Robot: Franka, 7 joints.
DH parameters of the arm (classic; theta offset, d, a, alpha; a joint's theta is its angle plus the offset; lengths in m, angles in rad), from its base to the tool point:
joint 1: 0 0.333 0 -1.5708
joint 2: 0 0 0 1.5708
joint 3: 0 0.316 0.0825 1.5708
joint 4: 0 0 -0.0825 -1.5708
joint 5: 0 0.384 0 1.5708
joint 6: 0 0 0.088 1.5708
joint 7: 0 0.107 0 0
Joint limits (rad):
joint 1: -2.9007..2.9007
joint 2: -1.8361..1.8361
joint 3: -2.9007..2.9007
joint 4: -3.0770..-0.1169
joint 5: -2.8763..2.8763
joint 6: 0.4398..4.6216
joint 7: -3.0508..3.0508
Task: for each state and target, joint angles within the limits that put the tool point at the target. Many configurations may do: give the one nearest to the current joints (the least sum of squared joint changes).
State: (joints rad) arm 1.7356 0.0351 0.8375 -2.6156 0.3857 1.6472 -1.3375
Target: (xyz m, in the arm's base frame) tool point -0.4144 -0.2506 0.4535
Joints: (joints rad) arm 2.3352 -0.2957 1.1797 -2.0590 0.5108 1.5298 -1.3375
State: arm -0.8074 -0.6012 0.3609 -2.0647 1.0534 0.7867 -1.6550
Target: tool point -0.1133 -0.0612 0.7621
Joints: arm -0.9416 -1.1799 -0.5649 -1.9702 0.8675 0.5871 -1.6550
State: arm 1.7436 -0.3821 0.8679 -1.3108 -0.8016 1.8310 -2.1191
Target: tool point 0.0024 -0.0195 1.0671
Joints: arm 1.7712 -0.8168 0.1571 -1.1749 -0.8952 1.6183 -2.1191
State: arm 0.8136 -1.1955 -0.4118 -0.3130 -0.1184 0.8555 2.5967
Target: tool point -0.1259 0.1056 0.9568
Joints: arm 0.5905 -0.7235 0.3560 -0.9179 0.1158 0.7852 2.5967
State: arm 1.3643 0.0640 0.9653 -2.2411 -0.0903 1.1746 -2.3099
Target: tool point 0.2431 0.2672 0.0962
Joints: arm 0.7314 0.6457 0.1733 -2.1919 -0.3188 1.3808 -2.3099
